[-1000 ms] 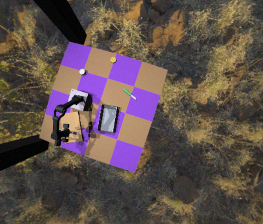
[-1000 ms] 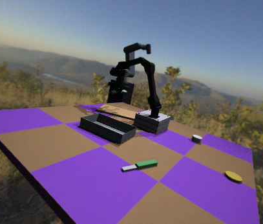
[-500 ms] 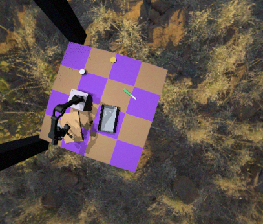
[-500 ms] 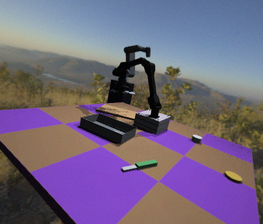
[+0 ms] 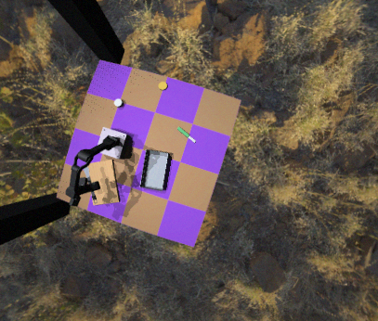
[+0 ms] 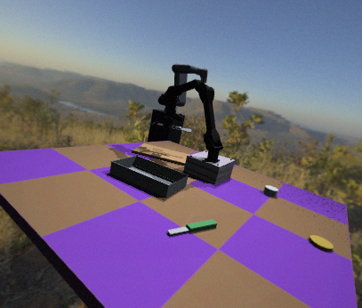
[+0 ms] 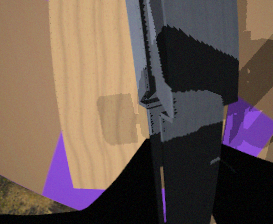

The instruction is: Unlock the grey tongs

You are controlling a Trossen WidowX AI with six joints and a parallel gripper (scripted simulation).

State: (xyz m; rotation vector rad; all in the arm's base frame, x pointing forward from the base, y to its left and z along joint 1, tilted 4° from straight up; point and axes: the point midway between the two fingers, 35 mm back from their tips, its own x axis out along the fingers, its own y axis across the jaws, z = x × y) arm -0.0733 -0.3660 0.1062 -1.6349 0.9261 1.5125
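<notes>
My gripper tip is 1 cm past the wooden board, 1 cm to the right of it and 15 cm above it. From my gripper tip the other things lie so: yellow disc 30 cm ahead, 91 cm to the left, 15 cm below; then roasting tin 41 cm ahead, 22 cm to the left, 13 cm below; then white puck 2 cm behind, 69 cm to the left, 14 cm below.
</notes>
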